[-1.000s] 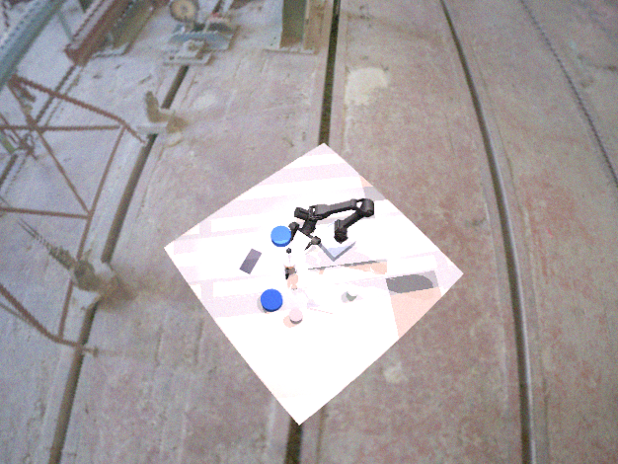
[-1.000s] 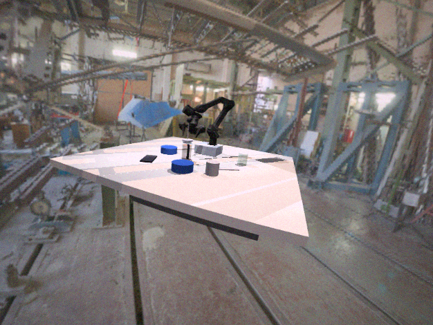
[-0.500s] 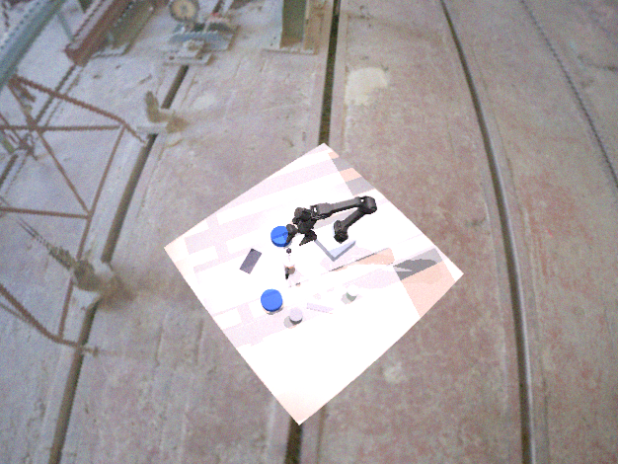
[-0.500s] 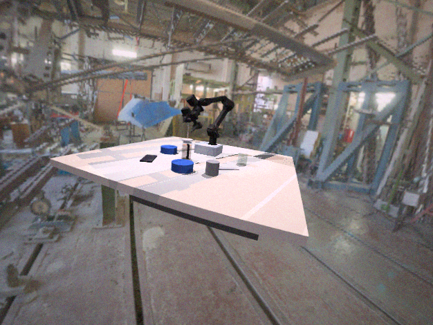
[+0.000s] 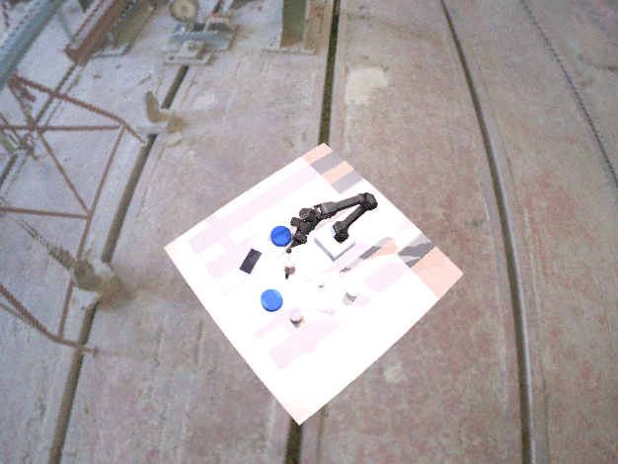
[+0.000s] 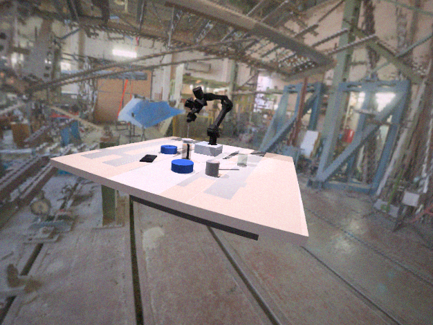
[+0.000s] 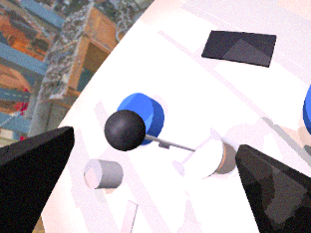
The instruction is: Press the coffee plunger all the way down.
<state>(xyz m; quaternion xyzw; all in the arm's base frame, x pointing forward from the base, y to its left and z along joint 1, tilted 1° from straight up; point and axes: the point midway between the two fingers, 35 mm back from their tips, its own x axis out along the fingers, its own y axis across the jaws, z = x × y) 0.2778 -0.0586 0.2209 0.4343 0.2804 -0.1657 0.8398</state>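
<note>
Right now my gripper tip is 14 cm above the coffee press, 5 cm short of it and 3 cm to the right of it. From my gripper tip the other things lie so: pale cup: 35 cm to the left, 23 cm below, 15 cm behind; flat black tile: 26 cm below, 18 cm ahead, 16 cm to the right.
</note>
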